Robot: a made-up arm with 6 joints. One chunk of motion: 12 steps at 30 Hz.
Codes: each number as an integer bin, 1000 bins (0 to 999) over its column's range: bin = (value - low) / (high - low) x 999, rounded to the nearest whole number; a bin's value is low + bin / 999 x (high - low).
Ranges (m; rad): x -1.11..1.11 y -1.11..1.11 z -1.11..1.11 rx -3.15..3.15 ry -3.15..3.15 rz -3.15..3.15
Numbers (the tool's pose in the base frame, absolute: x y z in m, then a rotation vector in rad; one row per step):
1: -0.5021 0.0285 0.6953 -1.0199 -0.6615 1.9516
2: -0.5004 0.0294 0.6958 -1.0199 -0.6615 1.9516
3: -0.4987 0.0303 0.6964 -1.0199 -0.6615 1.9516
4: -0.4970 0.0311 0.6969 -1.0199 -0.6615 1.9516
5: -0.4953 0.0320 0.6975 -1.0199 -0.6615 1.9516
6: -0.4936 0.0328 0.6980 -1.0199 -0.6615 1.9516
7: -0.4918 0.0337 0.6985 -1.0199 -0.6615 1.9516
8: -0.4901 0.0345 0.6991 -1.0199 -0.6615 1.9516
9: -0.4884 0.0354 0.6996 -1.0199 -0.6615 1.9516
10: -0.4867 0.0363 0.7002 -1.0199 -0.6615 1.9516
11: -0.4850 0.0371 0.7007 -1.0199 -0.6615 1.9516
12: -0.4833 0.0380 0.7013 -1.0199 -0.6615 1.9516
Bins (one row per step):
1: 274 512 812 338 395 809
2: 274 513 813 338 395 809
3: 275 513 813 338 395 809
4: 276 513 813 338 395 809
5: 277 514 813 338 395 809
6: 277 514 814 338 395 809
7: 278 515 814 338 395 809
8: 279 515 814 338 395 809
9: 280 515 814 338 395 809
10: 280 516 815 338 395 809
11: 281 516 815 338 395 809
12: 282 517 815 338 395 809

